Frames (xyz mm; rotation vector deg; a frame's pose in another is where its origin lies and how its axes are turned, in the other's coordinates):
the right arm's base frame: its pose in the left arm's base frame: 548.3 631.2 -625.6 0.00 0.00 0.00
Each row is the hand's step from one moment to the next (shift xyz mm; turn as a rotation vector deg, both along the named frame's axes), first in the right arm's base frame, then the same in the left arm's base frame.
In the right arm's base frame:
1: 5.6 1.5 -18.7 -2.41 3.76 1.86
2: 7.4 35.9 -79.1 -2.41 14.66 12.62
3: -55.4 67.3 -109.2 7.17 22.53 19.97
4: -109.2 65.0 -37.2 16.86 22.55 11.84
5: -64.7 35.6 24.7 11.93 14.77 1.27
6: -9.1 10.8 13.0 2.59 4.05 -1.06
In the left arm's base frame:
1: 5.6 1.5 -18.7 -2.41 3.76 1.86
2: 7.4 35.9 -79.1 -2.41 14.66 12.62
3: -55.4 67.3 -109.2 7.17 22.53 19.97
4: -109.2 65.0 -37.2 16.86 22.55 11.84
5: -64.7 35.6 24.7 11.93 14.77 1.27
6: -9.1 10.8 13.0 2.59 4.05 -1.06

